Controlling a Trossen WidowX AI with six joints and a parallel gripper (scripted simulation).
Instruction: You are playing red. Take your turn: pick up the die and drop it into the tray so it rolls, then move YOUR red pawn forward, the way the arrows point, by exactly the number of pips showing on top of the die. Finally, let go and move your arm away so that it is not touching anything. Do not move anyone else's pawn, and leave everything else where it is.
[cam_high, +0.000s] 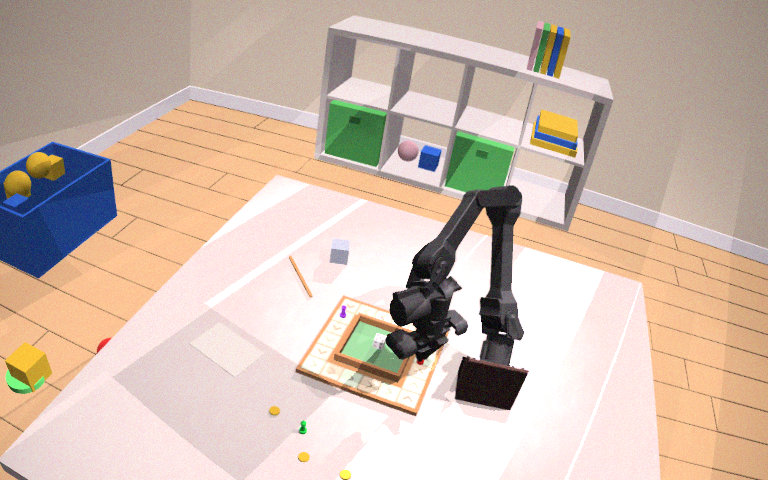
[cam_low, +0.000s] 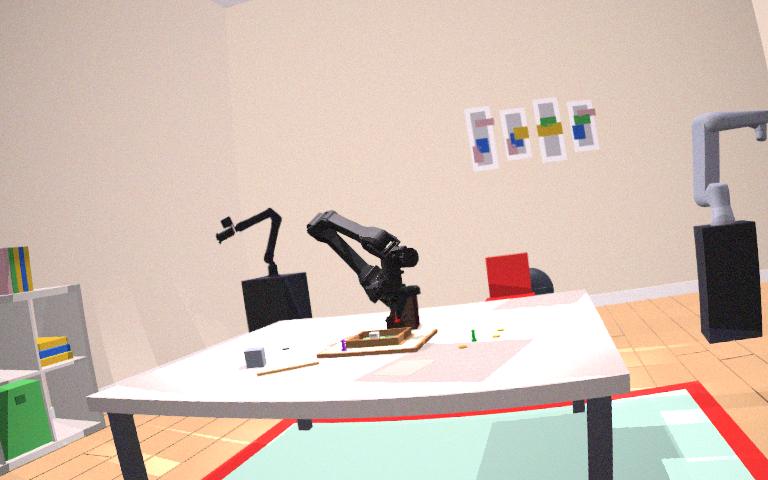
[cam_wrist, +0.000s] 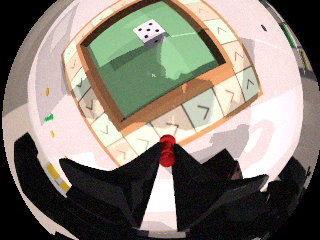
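Now: gripper tip 110 mm short of the white die, 30 mm to the left of it and 30 mm above it. Also, from my gripper tip: purple pawn 230 mm ahead, 80 mm to the right, 30 mm below; then red pawn 10 mm above; then green tray 110 mm ahead, 50 mm below, 20 mm to the right.
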